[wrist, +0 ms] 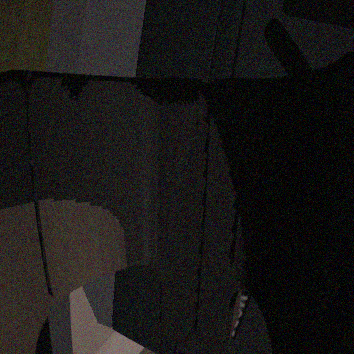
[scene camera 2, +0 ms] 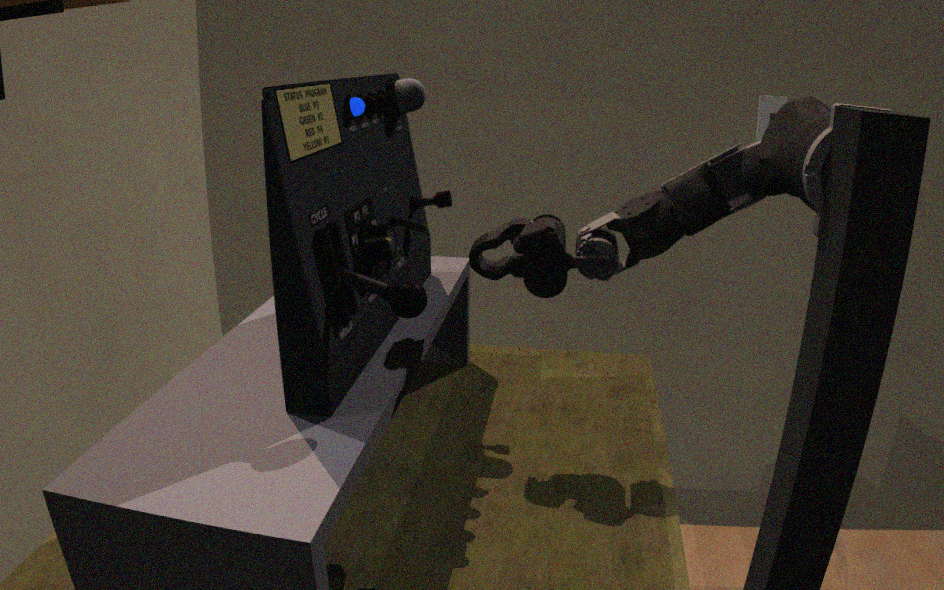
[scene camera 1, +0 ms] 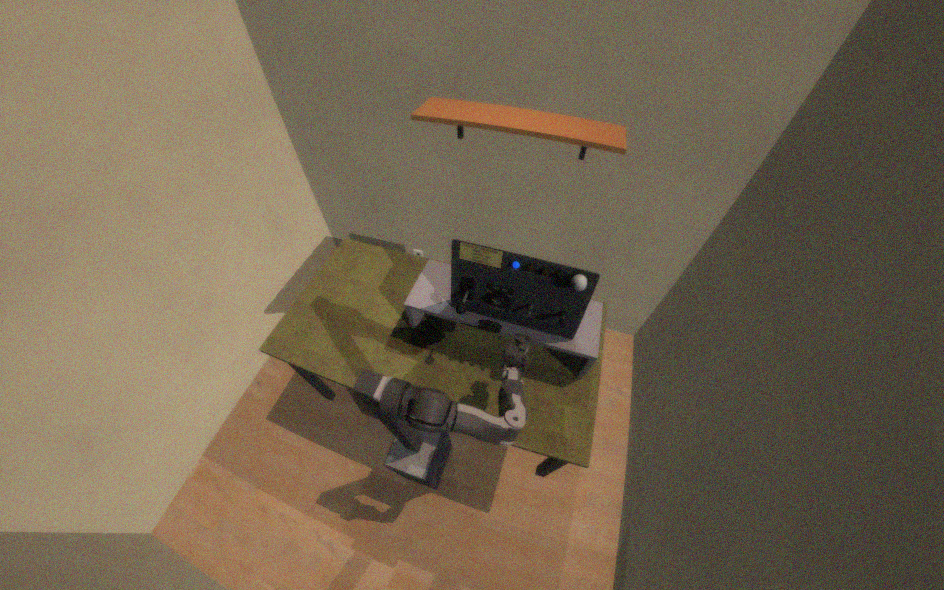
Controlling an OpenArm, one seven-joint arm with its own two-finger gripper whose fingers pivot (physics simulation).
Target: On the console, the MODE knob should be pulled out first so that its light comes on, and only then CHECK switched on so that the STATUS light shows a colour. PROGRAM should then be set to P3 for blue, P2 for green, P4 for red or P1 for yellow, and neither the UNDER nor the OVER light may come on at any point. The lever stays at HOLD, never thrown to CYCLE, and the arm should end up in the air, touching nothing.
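The dark console (scene camera 1: 518,288) (scene camera 2: 299,187) has its MODE light (scene camera 1: 515,264) (scene camera 2: 357,106) lit blue. The large STATUS dome (scene camera 1: 579,281) (scene camera 2: 410,94) is pale grey and shows no colour. The MODE knob (scene camera 2: 442,198) stands out from the panel. The PROGRAM knob (scene camera 1: 497,296) (scene camera 2: 376,244) is dark; its setting is unreadable. The CHECK switch's position is too dark to tell. The lever's ball (scene camera 2: 405,300) sits low, near HOLD. No UNDER or OVER light shows lit. My gripper (scene camera 1: 518,339) (scene camera 2: 476,258) is shut and empty, in the air before the console, apart from its controls. Its dark fingers fill much of the wrist view.
The console stands on a pale riser (scene camera 1: 428,285) (scene camera 2: 208,417) on the green table (scene camera 1: 375,264) (scene camera 2: 591,410). A yellow code card (scene camera 1: 480,254) (scene camera 2: 309,121) is at the panel's upper left. An orange shelf (scene camera 1: 518,121) hangs on the wall high above.
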